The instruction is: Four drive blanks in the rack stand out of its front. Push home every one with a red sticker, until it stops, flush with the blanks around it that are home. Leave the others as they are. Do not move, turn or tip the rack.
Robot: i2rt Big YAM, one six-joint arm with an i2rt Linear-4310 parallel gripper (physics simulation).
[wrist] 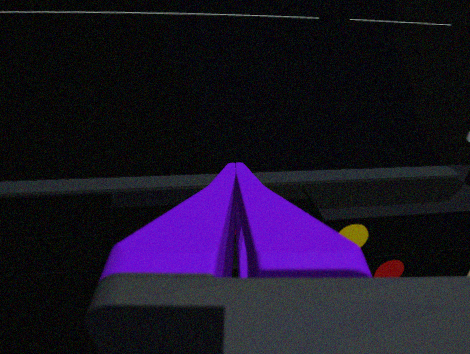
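Observation:
My gripper [235, 176] is shut and empty. Its purple fingertips meet in front of the grey top edge of the rack [75, 185], which runs across the view; whether they touch anything I cannot tell. A red sticker [390, 268] shows at the lower right, partly covered by the grey gripper body. A yellow sticker [355, 235] shows just above it, beside the right finger. The dark blank faces behind the fingers are mostly hidden, and how far each stands out is too dark to tell.
A dark grey ledge-like part [390, 196] of the rack shows at the right, below its top edge. Thin pale lines [150, 13] cross the dark background at the top. A small pale thing is cut off at the right edge.

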